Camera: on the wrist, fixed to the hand. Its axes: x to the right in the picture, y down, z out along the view.
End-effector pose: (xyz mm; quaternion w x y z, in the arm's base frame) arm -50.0 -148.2 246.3 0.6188 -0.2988 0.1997 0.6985
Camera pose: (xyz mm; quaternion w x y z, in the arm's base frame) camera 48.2 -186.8 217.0 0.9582 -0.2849 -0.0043 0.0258
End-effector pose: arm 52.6 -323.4 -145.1 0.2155 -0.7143 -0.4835 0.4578
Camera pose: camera 62.3 -289.3 -41.5 0.5470 -0.1294 -0.7983 0.2161
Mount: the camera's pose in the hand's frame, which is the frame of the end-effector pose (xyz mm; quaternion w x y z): -14.8 -88.0 -63.5 0.6952 0.1019 -0.0027 -0.7115
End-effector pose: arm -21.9 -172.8 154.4 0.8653 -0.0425 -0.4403 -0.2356
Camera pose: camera -21.4 -263.1 92.4 0.4371 0.3713 -0.3627 -0.7345
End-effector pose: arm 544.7 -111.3 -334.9 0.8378 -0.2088 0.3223 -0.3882
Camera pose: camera 447.5 -159.8 -321.3 0.3284 -0.2901 0.0337 -0.8982
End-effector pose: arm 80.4 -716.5 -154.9 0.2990 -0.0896 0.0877 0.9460
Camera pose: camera 150.9 -667.7 -223.0 0.8903 -0.0917 0.0928 0.4362
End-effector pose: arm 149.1 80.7 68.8 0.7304 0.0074 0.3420 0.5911
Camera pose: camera 191.4 16.4 -9.1 0.9286 -0.1622 0.3013 -0.1436
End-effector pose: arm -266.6 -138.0 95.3 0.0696 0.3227 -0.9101 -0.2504
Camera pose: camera -188.1 -213.5 106.7 0.1651 -0.8783 0.4288 0.1317
